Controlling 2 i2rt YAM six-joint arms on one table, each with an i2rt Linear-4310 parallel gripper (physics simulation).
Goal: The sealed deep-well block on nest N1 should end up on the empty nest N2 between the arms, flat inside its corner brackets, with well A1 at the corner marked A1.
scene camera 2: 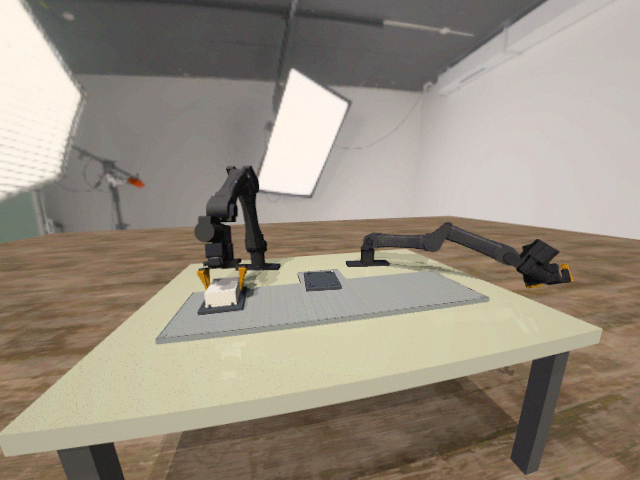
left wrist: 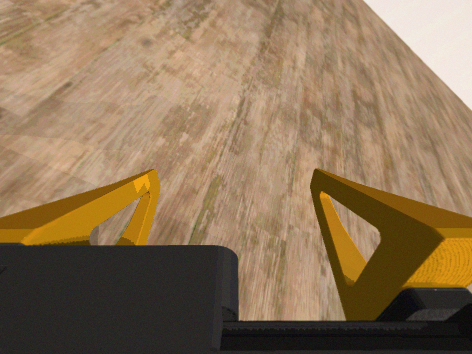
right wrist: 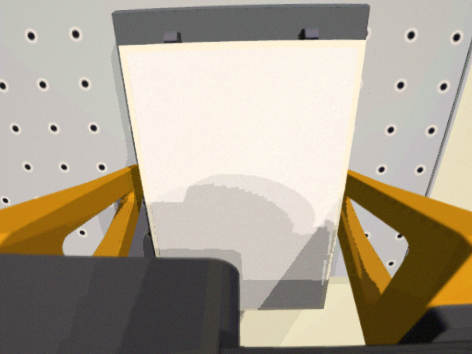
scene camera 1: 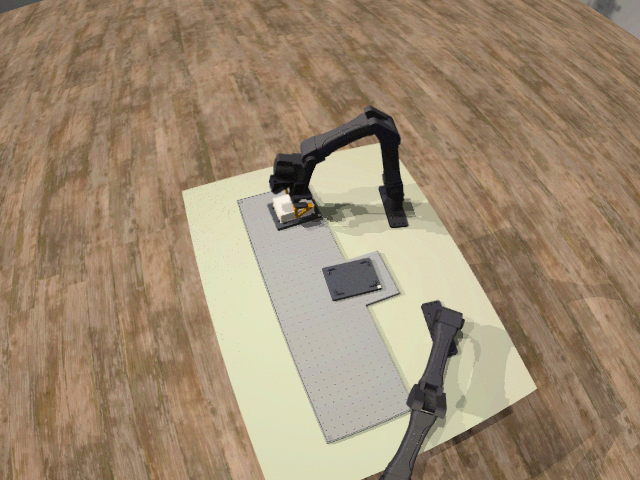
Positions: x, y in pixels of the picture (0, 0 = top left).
Labels:
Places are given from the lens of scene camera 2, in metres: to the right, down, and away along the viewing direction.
white block (scene camera 2: 222, 291): -0.28, 0.15, 0.66

